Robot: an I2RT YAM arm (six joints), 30 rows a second.
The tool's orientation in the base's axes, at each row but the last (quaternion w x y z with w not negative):
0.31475 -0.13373 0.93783 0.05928
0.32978 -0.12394 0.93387 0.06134
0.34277 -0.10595 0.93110 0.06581
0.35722 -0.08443 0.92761 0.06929
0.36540 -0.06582 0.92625 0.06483
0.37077 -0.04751 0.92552 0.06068
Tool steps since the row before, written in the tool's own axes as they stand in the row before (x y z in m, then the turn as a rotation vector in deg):
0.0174 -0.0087 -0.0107 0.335 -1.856 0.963
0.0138 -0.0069 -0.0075 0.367 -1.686 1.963
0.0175 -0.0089 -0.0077 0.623 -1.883 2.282
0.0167 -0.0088 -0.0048 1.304 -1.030 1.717
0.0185 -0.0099 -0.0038 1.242 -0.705 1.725
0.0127 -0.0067 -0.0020 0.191 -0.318 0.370
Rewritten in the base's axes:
-0.0170 -0.0141 -0.0023 0.831 -1.660 -1.019
-0.0130 -0.0107 -0.0031 1.362 -1.306 -1.808
-0.0156 -0.0128 -0.0060 1.419 -1.474 -2.226
-0.0135 -0.0113 -0.0083 0.378 -0.821 -2.212
-0.0143 -0.0117 -0.0106 0.373 -0.495 -2.152
-0.0096 -0.0075 -0.0079 0.156 -0.268 -0.422

